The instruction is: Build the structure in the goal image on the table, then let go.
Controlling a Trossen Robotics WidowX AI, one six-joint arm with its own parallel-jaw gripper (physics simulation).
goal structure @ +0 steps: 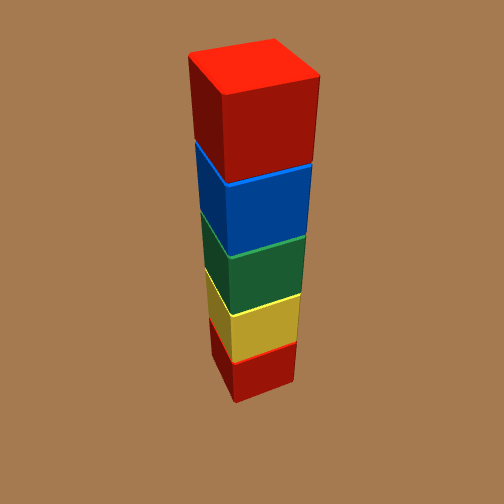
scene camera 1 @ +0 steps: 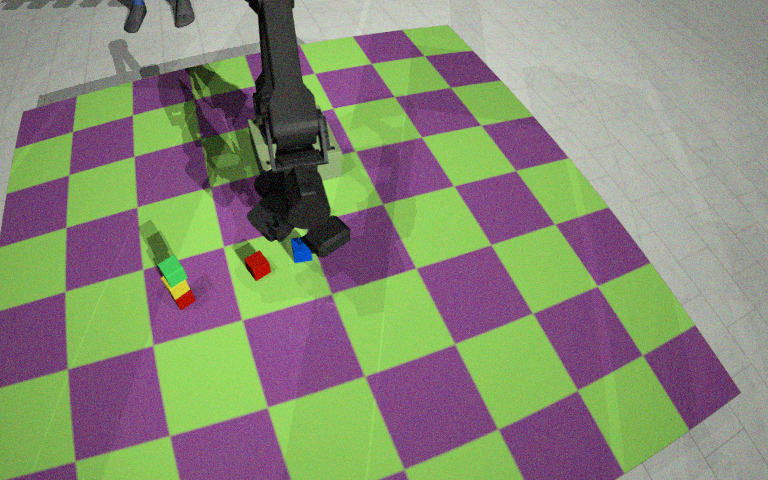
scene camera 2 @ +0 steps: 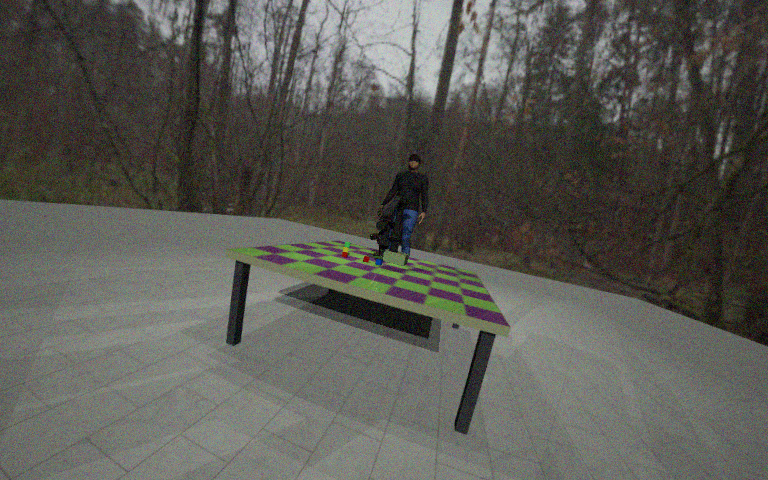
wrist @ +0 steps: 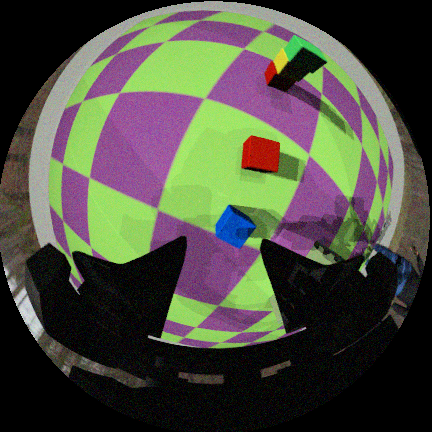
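Where they show: gripper, fingertip midpoint: [scene camera 1: 303,240] [scene camera 2: 380,255] [wrist: 224,242]; arm's base, origin of the base link: [scene camera 2: 393,251].
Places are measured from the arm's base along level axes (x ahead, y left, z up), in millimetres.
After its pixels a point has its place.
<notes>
A stack stands at the left in scene camera 1: a red cube [scene camera 1: 184,299] {x 291, y -267, z -49 mm} [wrist: 270,73] {x 288, y -258, z -51 mm} at the bottom, a yellow cube [scene camera 1: 178,288] {x 288, y -267, z -16 mm} [wrist: 281,60] {x 286, y -261, z -19 mm} on it, and a green cube [scene camera 1: 173,272] {x 285, y -263, z 26 mm} [wrist: 301,48] on top. A loose red cube [scene camera 1: 257,266] {x 280, y -126, z -39 mm} [scene camera 2: 366,259] {x 283, y -119, z -55 mm} [wrist: 261,154] {x 270, y -121, z -40 mm} lies on the table between the stack and a blue cube [scene camera 1: 301,250] {x 277, y -43, z -39 mm} [scene camera 2: 378,262] {x 280, y -39, z -56 mm} [wrist: 234,226] {x 267, y -43, z -40 mm}. My gripper [wrist: 224,242] {x 279, y -38, z -8 mm} is open and empty, above the table close to the blue cube. The blue cube shows near the gap between the fingertips in the wrist view, and partly behind a finger in scene camera 1.
The checkered green and purple table [scene camera 1: 407,407] {x 599, y 12, z -73 mm} [scene camera 2: 407,294] {x 780, y 207, z -72 mm} carries the arm's pale base [scene camera 2: 394,258] {x 101, y 31, z -35 mm}, which is partly hidden behind the arm in scene camera 1. A person [scene camera 2: 412,189] stands behind the table. The stack is away from the gripper, beyond the loose red cube.
</notes>
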